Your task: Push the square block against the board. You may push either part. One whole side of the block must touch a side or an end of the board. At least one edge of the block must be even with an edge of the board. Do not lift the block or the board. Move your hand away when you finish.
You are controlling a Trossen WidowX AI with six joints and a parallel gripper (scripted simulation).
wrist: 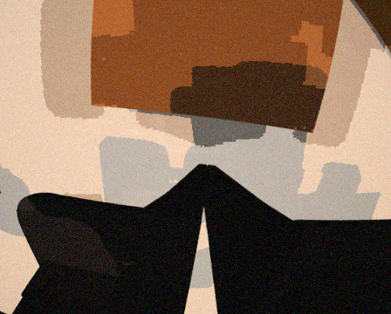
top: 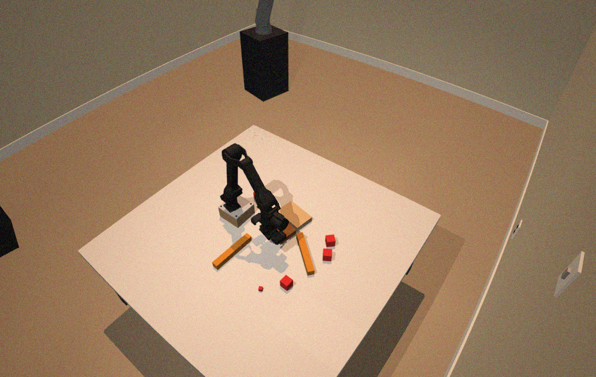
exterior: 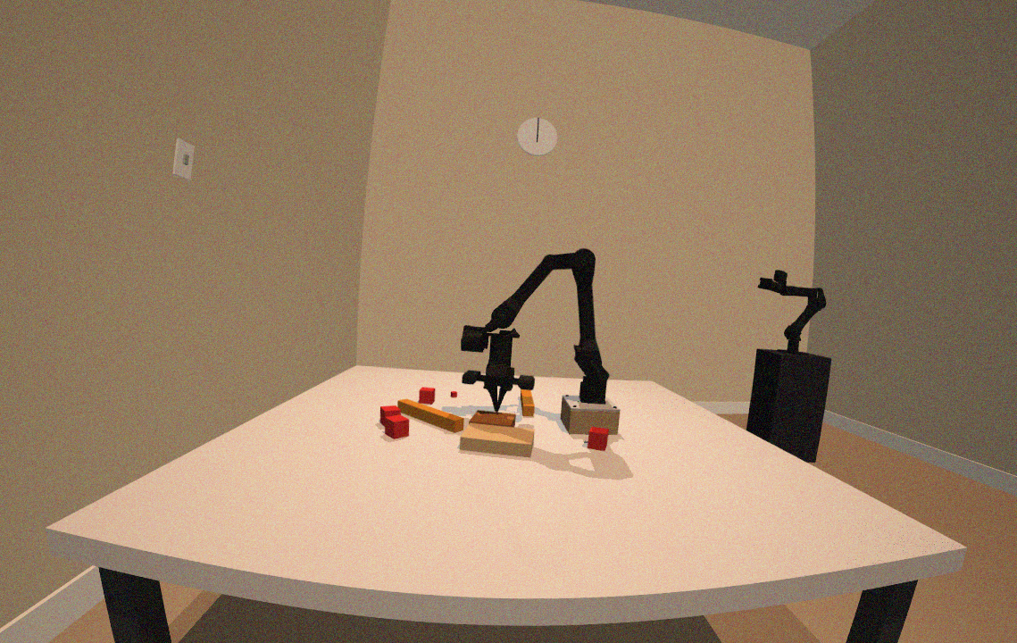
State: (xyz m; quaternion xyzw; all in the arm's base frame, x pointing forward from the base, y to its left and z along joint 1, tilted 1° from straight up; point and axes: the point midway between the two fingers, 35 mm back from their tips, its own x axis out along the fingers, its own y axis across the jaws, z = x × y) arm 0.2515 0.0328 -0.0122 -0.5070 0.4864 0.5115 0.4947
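My gripper tip is 1 cm past the square block, 8 cm to the right of it and 1 cm above it. From my gripper tip the other things lie so: flat tan block: 4 cm behind, 19 cm to the left, 1 cm below.
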